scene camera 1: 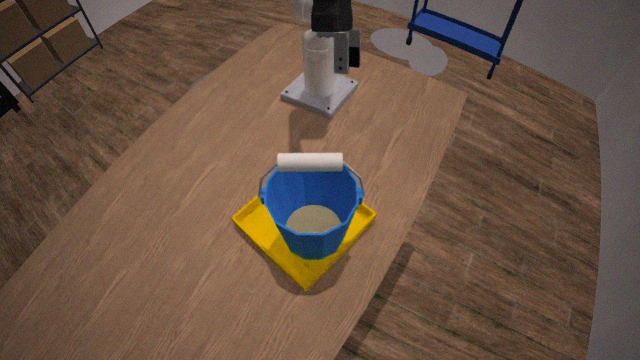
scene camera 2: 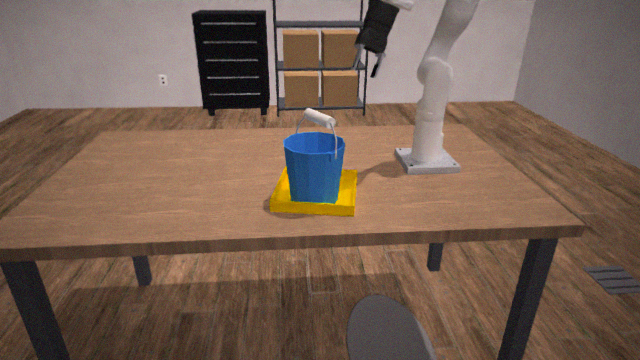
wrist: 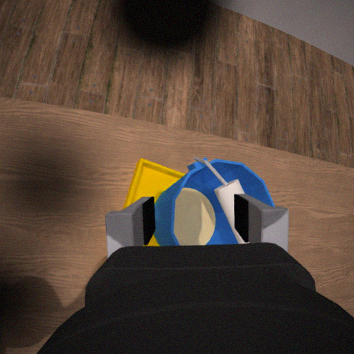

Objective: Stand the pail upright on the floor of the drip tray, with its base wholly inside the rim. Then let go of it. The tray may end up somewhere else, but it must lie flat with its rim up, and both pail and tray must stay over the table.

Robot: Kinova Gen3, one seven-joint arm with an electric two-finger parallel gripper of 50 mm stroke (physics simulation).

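Seen in the pictures: gripper, between the fingertips: [scene camera 1: 347, 69] [scene camera 2: 363, 73]; arm's base, origin of its link: [scene camera 1: 319, 88] [scene camera 2: 424, 157].
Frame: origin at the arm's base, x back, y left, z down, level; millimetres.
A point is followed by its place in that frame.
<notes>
The blue pail [scene camera 1: 315, 246] @[x -475, y 266, z -88 mm] [scene camera 2: 315, 170] @[x -415, y 300, z -107 mm] [wrist: 257, 187] stands upright in the yellow drip tray [scene camera 1: 256, 227] @[x -468, y 101, z 20 mm] [scene camera 2: 312, 207] @[x -423, y 303, z 3 mm] [wrist: 150, 179], its base appearing inside the rim. Part of the base edge is hidden by the pail's wall and the tray's front rim. The tray lies flat on the table, rim up. The pail's white handle grip [scene camera 1: 310, 162] @[x -403, y 218, z -233 mm] [scene camera 2: 320, 118] @[x -395, y 240, z -229 mm] [wrist: 229, 197] is raised above the mouth, on the side toward the arm's base. My gripper [scene camera 1: 348, 68] @[x -281, y 217, z -339 mm] [scene camera 2: 365, 71] @[x -281, y 217, z -339 mm] [wrist: 194, 212] is open and empty, apart from the handle, higher and back toward the arm's base.
The arm's grey base plate [scene camera 1: 295, 98] @[x -77, y -39, z 0 mm] [scene camera 2: 434, 165] @[x 9, y 73, z 0 mm] is fixed to the wooden table [scene camera 1: 190, 200] @[x -500, y -97, z 24 mm] [scene camera 2: 150, 190] @[x -901, y 111, z 24 mm] [wrist: 45, 150], behind the tray in scene camera 1. The tray is nearer the table's right edge in that view. A shelf rack and a black cabinet [scene camera 2: 232, 60] stand off the table.
</notes>
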